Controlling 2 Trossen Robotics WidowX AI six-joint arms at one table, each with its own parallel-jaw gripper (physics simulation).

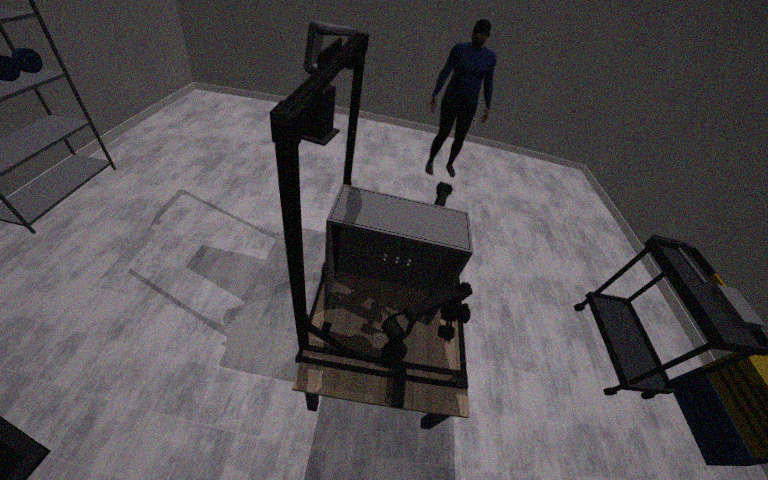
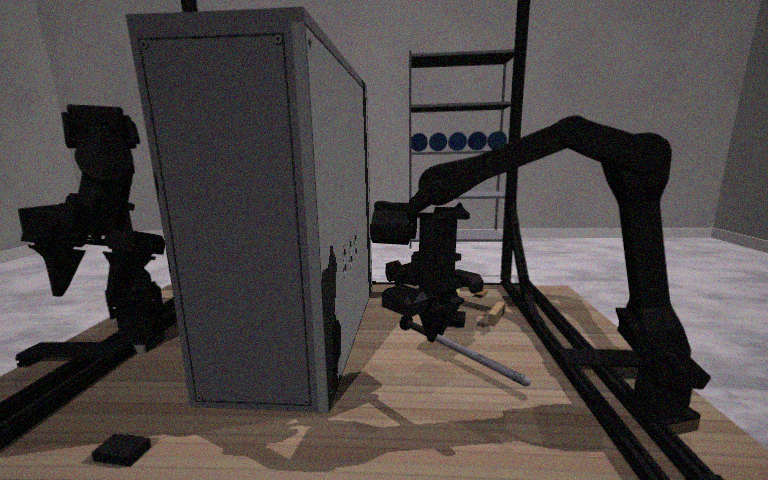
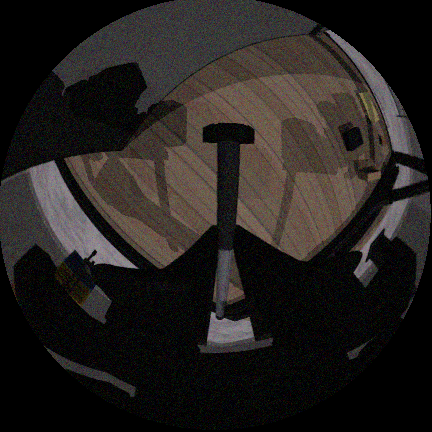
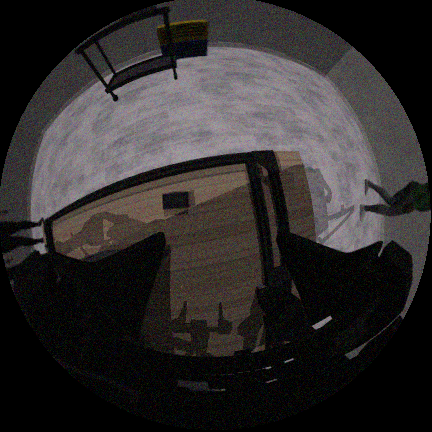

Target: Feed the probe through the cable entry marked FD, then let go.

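Seen in the pictures: left gripper, fingertip midpoint: [image 2: 433, 340] [image 3: 224, 230]; right gripper, fingertip midpoint: [image 2: 83, 299] [image 4: 222, 237]; left arm's base, origin of the base link: [image 2: 660, 406] [image 4: 48, 257]; right arm's base, origin of the base link: [image 1: 388, 360] [image 2: 140, 337] [image 4: 270, 294].
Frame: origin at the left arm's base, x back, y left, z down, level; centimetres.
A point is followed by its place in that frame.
Observation:
The probe, a grey rod [image 2: 481, 360] @[x -25.8, y -6.2, z -8.0 cm] [image 3: 228, 200] @[x -30.9, y -17.1, z -8.8 cm] with a wide dark head, is held across my left gripper [image 2: 433, 335] @[x -29.7, y -14.6, z -7.4 cm] [image 3: 226, 233] @[x -29.7, y -14.6, z -7.4 cm], which is shut on it. Its shadow lies apart from it on the table, its head faces the cabinet and its pale end points away. The tall grey cabinet [image 1: 402, 217] @[x -49.5, y -43.9, z -54.5 cm] [image 2: 220, 226] @[x -60.4, y -19.0, z -27.6 cm] stands on the table; its small cable entries [image 1: 397, 260] @[x -41.0, y -35.9, z -17.4 cm] [image 2: 350, 253] @[x -39.5, y -35.1, z -17.6 cm] are apart from the probe. The FD marking is not readable. My right gripper [image 4: 222, 237] @[x -79.6, y -22.4, z -17.8 cm] is open and empty, on the cabinet's other side.
A black block [image 2: 120, 450] @[x -74.6, y -13.2, z 0.5 cm] [image 4: 176, 200] @[x -75.3, y -14.6, z 0.5 cm] lies on the wooden table near the cabinet. Small yellowish pieces [image 2: 495, 312] @[x -6.4, y -34.0, z -0.8 cm] lie beyond the left gripper. Black frame posts [image 1: 290, 226] @[x -72.5, y -83.1, z -73.9 cm] [image 2: 518, 113] @[x 9.7, y -54.0, z -46.6 cm] rise at the table's edge. A person [image 1: 464, 84] stands behind it.

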